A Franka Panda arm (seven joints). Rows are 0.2 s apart.
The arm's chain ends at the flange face. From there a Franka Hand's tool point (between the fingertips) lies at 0.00 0.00 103.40 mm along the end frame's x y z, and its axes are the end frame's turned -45 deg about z.
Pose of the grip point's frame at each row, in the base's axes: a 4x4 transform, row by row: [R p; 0 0 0 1], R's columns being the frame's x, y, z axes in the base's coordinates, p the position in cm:
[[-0.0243 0.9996 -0.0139 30.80], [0.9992 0.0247 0.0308 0.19], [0.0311 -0.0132 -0.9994 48.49], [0 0 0 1]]
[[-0.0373 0.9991 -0.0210 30.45], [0.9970 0.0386 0.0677 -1.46], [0.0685 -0.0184 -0.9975 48.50], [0 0 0 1]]
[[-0.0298 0.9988 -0.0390 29.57], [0.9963 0.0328 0.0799 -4.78], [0.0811 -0.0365 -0.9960 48.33], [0 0 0 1]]
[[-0.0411 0.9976 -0.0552 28.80], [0.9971 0.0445 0.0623 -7.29], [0.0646 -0.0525 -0.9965 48.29], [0 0 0 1]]
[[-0.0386 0.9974 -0.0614 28.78], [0.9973 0.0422 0.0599 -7.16], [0.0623 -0.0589 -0.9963 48.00], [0 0 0 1]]
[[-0.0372 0.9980 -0.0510 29.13], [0.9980 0.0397 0.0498 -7.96], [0.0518 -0.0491 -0.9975 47.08], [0 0 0 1]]
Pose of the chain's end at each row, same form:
[[0.6896 0.7240 -0.0139 30.94], [0.7240 -0.6891 0.0308 -0.13], [0.0127 -0.0313 -0.9994 58.82], [0 0 0 1]]
[[0.6801 0.7328 -0.0210 30.67], [0.7323 -0.6777 0.0677 -2.16], [0.0354 -0.0614 -0.9975 58.81], [0 0 0 1]]
[[0.6852 0.7273 -0.0390 29.97], [0.7277 -0.6813 0.0799 -5.61], [0.0315 -0.0832 -0.9960 58.63], [0 0 0 1]]
[[0.6763 0.7345 -0.0552 29.37], [0.7365 -0.6736 0.0623 -7.93], [0.0086 -0.0828 -0.9965 58.59], [0 0 0 1]]
[[0.6780 0.7326 -0.0614 29.41], [0.7350 -0.6754 0.0599 -7.78], [0.0024 -0.0857 -0.9963 58.30], [0 0 0 1]]
[[0.6794 0.7320 -0.0510 29.66], [0.7338 -0.6776 0.0498 -8.47], [0.0019 -0.0713 -0.9975 57.39], [0 0 0 1]]

